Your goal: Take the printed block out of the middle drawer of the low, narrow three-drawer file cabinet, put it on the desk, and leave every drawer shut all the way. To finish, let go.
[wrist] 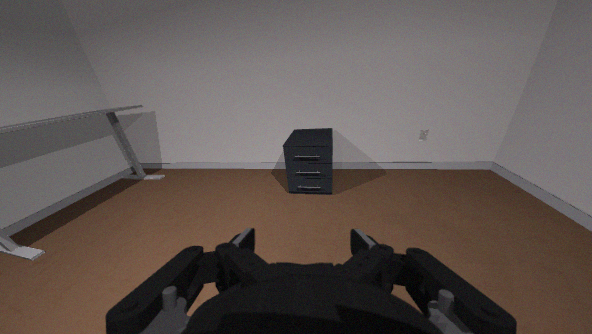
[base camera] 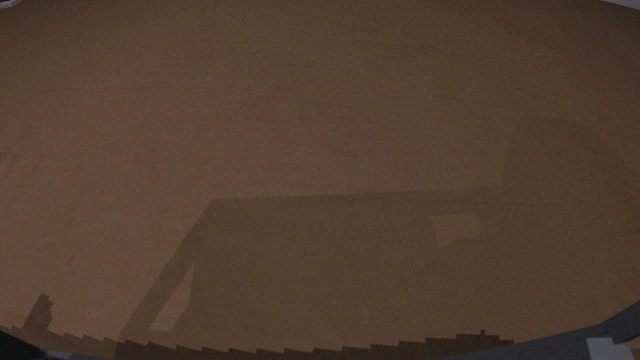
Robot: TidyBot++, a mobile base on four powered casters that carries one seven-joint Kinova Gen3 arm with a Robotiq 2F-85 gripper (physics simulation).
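Frame: origin at the arm's base, x left, y back, z up, level; centimetres.
Seen in the pictures: gripper, fingertip midpoint: (wrist: pixel 302 239).
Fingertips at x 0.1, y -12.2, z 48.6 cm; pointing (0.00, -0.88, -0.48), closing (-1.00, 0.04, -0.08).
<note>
A point is followed by its place in that frame.
The dark three-drawer file cabinet (wrist: pixel 315 136) @[x -18.2, y -162.3, z 12.3 cm] stands against the far wall, near the middle of the wrist view, some way ahead of the gripper. Its middle drawer (wrist: pixel 320 171) @[x -18.8, y -138.2, z -12.9 cm] and the drawers above and below it look shut, each with a thin metal handle. The printed block does not show in either view. The desk (wrist: pixel 60 120) @[x 197.7, y -143.6, z 53.9 cm] is at the left of the wrist view, seen nearly edge-on with slanted grey legs; its top surface is barely visible. My gripper (wrist: pixel 302 239) @[x 0.1, y -12.2, z 48.6 cm] is open, with nothing between its fingers.
Grey desk feet (wrist: pixel 25 252) rest on the brown floor at the left. Light walls with a baseboard (wrist: pixel 225 165) @[x 101.7, y -218.9, z -34.5 cm] stand behind the cabinet and at the right, and a wall outlet (wrist: pixel 424 134) @[x -134.9, y -173.2, z 1.4 cm] is right of the cabinet. The base camera view shows brown floor (base camera: pixel 300 125) @[x 1.9, y -54.6, z -39.7 cm] with shadows.
</note>
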